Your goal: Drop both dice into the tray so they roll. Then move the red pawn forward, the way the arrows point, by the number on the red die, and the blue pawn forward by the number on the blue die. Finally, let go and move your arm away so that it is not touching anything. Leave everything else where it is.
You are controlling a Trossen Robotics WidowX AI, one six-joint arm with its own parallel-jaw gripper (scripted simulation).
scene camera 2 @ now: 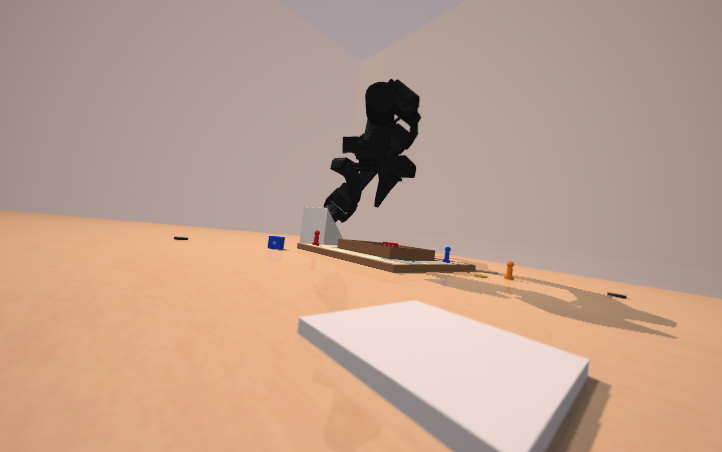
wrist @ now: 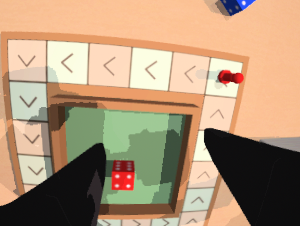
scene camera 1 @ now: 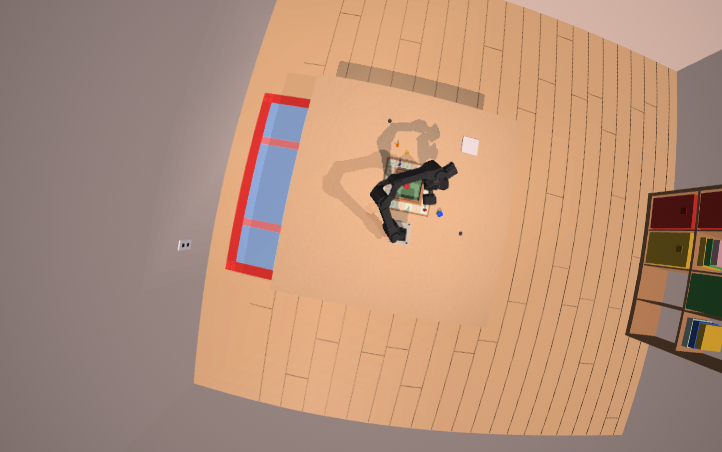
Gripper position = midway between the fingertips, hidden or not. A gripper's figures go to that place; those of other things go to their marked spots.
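Labels:
My gripper (scene camera 2: 363,206) is 56 cm from the lens, while there's a flat white block (scene camera 2: 454,377) at 11 cm from the lens.

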